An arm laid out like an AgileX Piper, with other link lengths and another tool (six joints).
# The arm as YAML. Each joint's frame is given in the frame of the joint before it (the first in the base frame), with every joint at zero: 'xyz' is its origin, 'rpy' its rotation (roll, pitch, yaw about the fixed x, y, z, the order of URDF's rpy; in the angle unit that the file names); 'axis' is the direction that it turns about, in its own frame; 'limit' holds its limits. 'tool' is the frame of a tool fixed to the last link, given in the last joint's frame.
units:
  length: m
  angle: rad
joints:
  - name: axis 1
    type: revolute
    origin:
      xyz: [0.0, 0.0, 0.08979]
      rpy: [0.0, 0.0, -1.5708]
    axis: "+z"
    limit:
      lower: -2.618
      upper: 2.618
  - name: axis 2
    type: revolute
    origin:
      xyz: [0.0, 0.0, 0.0]
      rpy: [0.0, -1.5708, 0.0]
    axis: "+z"
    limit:
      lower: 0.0
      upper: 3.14
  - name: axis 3
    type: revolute
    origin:
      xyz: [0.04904, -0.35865, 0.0]
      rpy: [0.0, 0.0, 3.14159]
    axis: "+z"
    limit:
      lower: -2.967
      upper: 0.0
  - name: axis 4
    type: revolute
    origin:
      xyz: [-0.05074, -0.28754, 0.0]
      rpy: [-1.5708, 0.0, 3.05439]
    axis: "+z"
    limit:
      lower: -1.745
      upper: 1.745
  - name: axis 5
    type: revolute
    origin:
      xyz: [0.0, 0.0, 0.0]
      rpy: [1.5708, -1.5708, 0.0]
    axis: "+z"
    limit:
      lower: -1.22
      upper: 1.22
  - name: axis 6
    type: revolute
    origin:
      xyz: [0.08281, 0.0, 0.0]
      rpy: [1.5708, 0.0, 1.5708]
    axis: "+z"
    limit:
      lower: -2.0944
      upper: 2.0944
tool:
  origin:
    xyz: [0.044, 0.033, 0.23]
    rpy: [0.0, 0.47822, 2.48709]
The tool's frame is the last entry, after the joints.
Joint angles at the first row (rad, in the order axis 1, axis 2, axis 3, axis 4, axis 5, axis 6):
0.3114, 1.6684, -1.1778, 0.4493, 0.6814, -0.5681
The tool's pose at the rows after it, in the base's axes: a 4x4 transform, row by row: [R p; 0 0 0 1], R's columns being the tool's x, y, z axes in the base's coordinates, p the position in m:
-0.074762, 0.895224, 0.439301, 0.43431; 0.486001, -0.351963, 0.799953, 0.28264; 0.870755, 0.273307, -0.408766, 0.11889; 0, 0, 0, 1
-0.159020, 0.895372, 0.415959, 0.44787; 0.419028, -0.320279, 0.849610, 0.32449; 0.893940, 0.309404, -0.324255, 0.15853; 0, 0, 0, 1
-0.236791, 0.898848, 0.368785, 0.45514; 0.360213, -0.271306, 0.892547, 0.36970; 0.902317, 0.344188, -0.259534, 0.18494; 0, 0, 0, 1
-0.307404, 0.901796, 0.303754, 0.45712; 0.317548, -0.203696, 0.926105, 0.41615; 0.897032, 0.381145, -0.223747, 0.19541; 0, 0, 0, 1
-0.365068, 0.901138, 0.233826, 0.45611; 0.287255, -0.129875, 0.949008, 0.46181; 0.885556, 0.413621, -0.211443, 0.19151; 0, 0, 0, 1
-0.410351, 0.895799, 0.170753, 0.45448; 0.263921, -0.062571, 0.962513, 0.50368; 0.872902, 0.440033, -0.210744, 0.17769; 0, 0, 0, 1
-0.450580, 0.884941, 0.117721, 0.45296; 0.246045, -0.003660, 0.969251, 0.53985; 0.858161, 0.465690, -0.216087, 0.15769; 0, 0, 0, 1
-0.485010, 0.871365, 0.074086, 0.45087; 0.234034, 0.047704, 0.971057, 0.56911; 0.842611, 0.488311, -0.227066, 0.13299; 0, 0, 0, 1
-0.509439, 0.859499, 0.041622, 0.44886; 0.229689, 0.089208, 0.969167, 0.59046; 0.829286, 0.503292, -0.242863, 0.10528; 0, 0, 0, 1
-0.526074, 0.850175, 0.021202, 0.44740; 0.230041, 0.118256, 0.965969, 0.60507; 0.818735, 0.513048, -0.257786, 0.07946; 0, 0, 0, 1
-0.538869, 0.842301, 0.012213, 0.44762; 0.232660, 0.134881, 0.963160, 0.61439; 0.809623, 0.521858, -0.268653, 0.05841; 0, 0, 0, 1
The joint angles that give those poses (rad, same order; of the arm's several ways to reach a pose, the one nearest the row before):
0.3387, 1.6761, -1.2930, 0.5113, 0.7072, -0.5934
0.3809, 1.7017, -1.4043, 0.5716, 0.7200, -0.6264
0.4355, 1.7492, -1.5101, 0.6197, 0.7226, -0.6638
0.4998, 1.8159, -1.6115, 0.6447, 0.7202, -0.7026
0.5652, 1.8981, -1.7104, 0.6521, 0.7169, -0.7364
0.6231, 1.9866, -1.8023, 0.6538, 0.7105, -0.7676
0.6717, 2.0723, -1.8806, 0.6543, 0.6974, -0.8025
0.7113, 2.1496, -1.9391, 0.6560, 0.6786, -0.8415
0.7409, 2.2162, -1.9771, 0.6585, 0.6569, -0.8782
0.7623, 2.2685, -1.9978, 0.6622, 0.6326, -0.9090
0.7765, 2.3065, -2.0057, 0.6674, 0.6054, -0.9351

